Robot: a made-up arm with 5 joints. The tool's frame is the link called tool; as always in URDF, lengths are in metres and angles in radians. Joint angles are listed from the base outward. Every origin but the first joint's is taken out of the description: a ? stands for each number. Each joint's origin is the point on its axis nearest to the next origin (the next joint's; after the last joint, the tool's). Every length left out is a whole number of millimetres.
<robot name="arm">
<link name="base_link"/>
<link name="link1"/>
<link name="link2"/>
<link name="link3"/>
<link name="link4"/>
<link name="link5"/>
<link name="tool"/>
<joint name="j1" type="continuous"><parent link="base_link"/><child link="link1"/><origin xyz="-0.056 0.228 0.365" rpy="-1.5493 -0.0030 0.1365"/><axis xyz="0 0 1"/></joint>
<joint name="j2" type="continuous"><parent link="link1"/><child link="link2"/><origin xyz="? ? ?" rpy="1.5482 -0.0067 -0.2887"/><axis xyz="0 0 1"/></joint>
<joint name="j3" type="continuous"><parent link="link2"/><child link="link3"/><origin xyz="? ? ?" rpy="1.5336 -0.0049 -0.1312"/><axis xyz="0 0 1"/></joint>
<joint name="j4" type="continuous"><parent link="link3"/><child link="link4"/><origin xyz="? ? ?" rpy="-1.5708 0.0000 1.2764"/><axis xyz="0 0 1"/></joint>
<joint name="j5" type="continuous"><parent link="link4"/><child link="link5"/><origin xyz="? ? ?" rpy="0.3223 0.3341 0.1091"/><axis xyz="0 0 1"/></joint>
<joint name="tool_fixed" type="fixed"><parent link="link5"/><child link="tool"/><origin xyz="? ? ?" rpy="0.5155 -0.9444 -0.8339"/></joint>
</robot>
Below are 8 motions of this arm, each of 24 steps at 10 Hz.
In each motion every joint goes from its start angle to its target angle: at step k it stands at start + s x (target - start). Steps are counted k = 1, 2, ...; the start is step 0. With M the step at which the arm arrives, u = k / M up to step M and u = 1 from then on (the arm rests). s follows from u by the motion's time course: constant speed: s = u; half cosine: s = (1 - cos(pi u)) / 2; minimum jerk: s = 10 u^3 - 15 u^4 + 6 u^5.
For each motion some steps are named. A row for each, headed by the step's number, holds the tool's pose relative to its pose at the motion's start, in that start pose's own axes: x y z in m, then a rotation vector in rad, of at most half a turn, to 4 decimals.
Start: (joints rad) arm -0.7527 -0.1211 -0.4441 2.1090 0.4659
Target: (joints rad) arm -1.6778 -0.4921 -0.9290 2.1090 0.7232
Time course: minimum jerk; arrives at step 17
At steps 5, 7, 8, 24:
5: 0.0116 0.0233 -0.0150 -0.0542 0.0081 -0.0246
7: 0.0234 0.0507 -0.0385 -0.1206 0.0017 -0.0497
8: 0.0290 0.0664 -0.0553 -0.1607 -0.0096 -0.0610
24: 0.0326 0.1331 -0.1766 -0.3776 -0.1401 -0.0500

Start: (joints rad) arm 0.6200 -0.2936 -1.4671 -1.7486 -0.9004
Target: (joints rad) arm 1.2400 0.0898 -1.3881 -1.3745 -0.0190
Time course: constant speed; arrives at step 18
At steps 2, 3, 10, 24:
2: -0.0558 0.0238 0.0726 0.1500 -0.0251 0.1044
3: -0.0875 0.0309 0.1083 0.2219 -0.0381 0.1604
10: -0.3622 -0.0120 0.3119 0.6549 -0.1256 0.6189
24: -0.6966 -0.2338 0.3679 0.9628 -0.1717 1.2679

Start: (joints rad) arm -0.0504 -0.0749 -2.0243 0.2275 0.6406
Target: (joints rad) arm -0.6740 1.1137 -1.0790 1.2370 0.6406
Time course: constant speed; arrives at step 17
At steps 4, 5, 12, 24:
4: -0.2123 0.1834 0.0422 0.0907 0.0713 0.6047
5: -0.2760 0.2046 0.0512 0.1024 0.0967 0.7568
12: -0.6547 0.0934 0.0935 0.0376 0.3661 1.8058
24: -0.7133 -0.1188 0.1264 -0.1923 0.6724 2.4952

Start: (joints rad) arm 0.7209 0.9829 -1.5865 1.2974 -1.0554
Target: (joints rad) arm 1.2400 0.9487 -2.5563 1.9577 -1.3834
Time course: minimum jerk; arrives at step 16
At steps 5, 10, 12, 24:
5: -0.0623 0.0263 -0.0846 0.0757 0.2207 0.0645
10: -0.3009 0.1252 -0.1951 0.4151 0.8551 0.2512
12: -0.3718 0.1539 -0.1871 0.5494 1.0457 0.2996
24: -0.4103 0.1691 -0.1747 0.6349 1.1589 0.3250

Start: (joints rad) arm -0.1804 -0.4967 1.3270 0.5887 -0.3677
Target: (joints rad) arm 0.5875 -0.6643 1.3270 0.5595 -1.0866
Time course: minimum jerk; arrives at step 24
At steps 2, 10, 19, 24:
2: 0.0007 -0.0007 -0.0021 -0.0020 0.0027 -0.0017
10: 0.0185 -0.0456 -0.1502 -0.1429 0.1861 -0.0905
19: -0.0666 -0.1138 -0.3929 -0.4062 0.4884 -0.1307
24: -0.0835 -0.1199 -0.4160 -0.4352 0.5194 -0.1266

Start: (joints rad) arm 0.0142 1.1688 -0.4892 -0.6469 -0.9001
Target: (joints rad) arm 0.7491 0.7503 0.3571 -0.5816 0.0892
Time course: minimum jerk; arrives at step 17
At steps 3, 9, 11, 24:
3: 0.0076 -0.0101 -0.0023 0.0296 0.0236 -0.0106
9: 0.1038 -0.1771 0.0612 0.4304 0.1249 -0.1326
11: 0.1234 -0.2574 0.1297 0.5928 0.0775 -0.1430
24: 0.1161 -0.3492 0.2326 0.7721 -0.0206 -0.1034

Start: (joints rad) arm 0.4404 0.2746 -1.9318 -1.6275 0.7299
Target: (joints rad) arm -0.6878 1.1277 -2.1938 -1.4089 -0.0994
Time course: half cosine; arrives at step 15
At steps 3, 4, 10, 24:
3: 0.0136 0.0264 0.0674 0.0559 -0.0390 -0.0131
4: 0.0234 0.0412 0.1211 0.0955 -0.0729 -0.0235
10: 0.0538 -0.0280 0.6439 0.3714 -0.5099 -0.2005
24: 0.0080 -0.1644 0.8566 0.4524 -0.7565 -0.3592

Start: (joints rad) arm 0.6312 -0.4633 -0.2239 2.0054 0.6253
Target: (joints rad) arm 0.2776 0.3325 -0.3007 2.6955 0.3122
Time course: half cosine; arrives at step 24
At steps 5, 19, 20, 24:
5: -0.0499 -0.0029 -0.0128 -0.0101 0.0062 0.1074
19: -0.3852 -0.2209 -0.0917 -0.1847 0.1814 0.9613
20: -0.3957 -0.2383 -0.0921 -0.1955 0.1946 1.0009
24: -0.4135 -0.2717 -0.0918 -0.2158 0.2202 1.0738

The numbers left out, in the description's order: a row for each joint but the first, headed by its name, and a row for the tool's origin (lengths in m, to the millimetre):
j2: 0.013 -0.022 0.000
j3: 0.068 -0.365 0.000
j4: -0.273 0.183 0.000
j5: 0.056 -0.063 0.000
tool: 0.331 0.194 0.000

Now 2 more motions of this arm.
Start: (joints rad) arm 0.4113 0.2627 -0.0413 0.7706 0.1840
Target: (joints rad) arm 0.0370 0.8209 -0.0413 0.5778 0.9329
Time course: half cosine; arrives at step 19
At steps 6, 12, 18, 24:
6: -0.0341 0.0284 0.0651 0.2240 -0.0569 0.1194
12: -0.1351 0.0212 0.1930 0.6742 -0.1533 0.4343
18: -0.2017 -0.0309 0.2497 0.9372 -0.1930 0.6652
24: -0.2032 -0.0326 0.2507 0.9432 -0.1938 0.6708

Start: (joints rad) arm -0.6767 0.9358 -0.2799 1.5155 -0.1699
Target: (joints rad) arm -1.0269 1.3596 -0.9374 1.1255 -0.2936
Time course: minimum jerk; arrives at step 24
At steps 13, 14, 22, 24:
13: 0.1334 -0.0810 -0.0825 0.1211 0.1409 -0.1335
14: 0.1487 -0.0870 -0.1004 0.1288 0.1717 -0.1460
22: 0.2041 -0.0986 -0.1994 0.1312 0.3376 -0.1836
24: 0.2047 -0.0986 -0.2010 0.1308 0.3404 -0.1840

